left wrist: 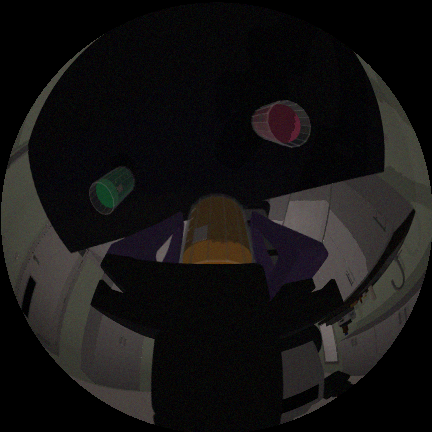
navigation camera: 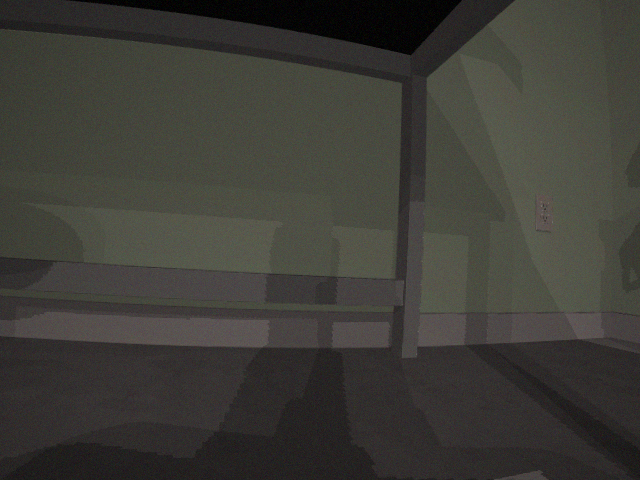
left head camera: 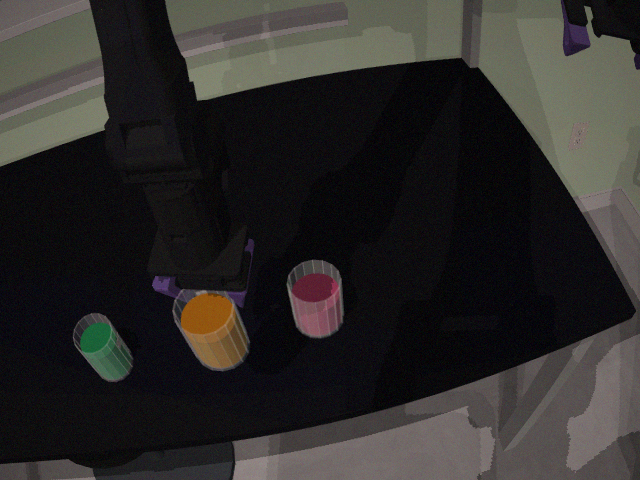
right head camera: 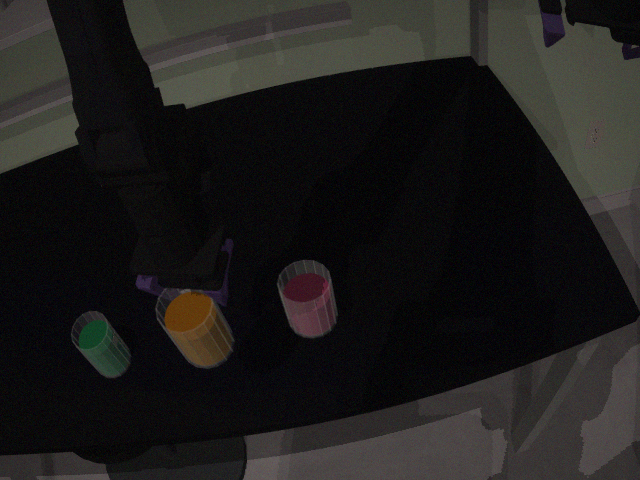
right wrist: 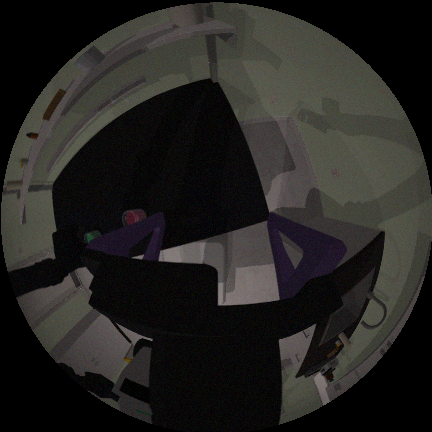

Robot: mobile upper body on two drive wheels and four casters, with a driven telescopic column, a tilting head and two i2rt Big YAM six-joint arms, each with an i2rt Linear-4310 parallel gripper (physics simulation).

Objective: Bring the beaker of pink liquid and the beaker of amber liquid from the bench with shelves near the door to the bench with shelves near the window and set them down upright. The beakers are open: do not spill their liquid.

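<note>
The amber beaker (left head camera: 214, 335) (right head camera: 200, 335) (left wrist: 217, 250) is between the fingers of my left gripper (left head camera: 204, 292) (right head camera: 184, 290) (left wrist: 216, 217), which is shut on it and holds it about upright, raised above the dark bench top (left head camera: 465, 232) (right head camera: 465, 232) (left wrist: 200, 100). Its liquid is inside. The pink beaker (left head camera: 316, 304) (right head camera: 308, 304) (left wrist: 282, 123) (right wrist: 134, 217) stands upright on the bench, to the right of the amber one in the head views. My right gripper (left head camera: 605, 50) (right head camera: 591, 43) (right wrist: 215, 217) is open and empty, off to the right, away from the beakers.
A smaller beaker of green liquid (left head camera: 107, 351) (right head camera: 101, 348) (left wrist: 112, 191) (right wrist: 92, 237) stands left of the amber one. The bench's leg (navigation camera: 413, 232) shows in the navigation view. A wall with an outlet (left head camera: 578, 136) (navigation camera: 543, 212) stands past the bench's right end.
</note>
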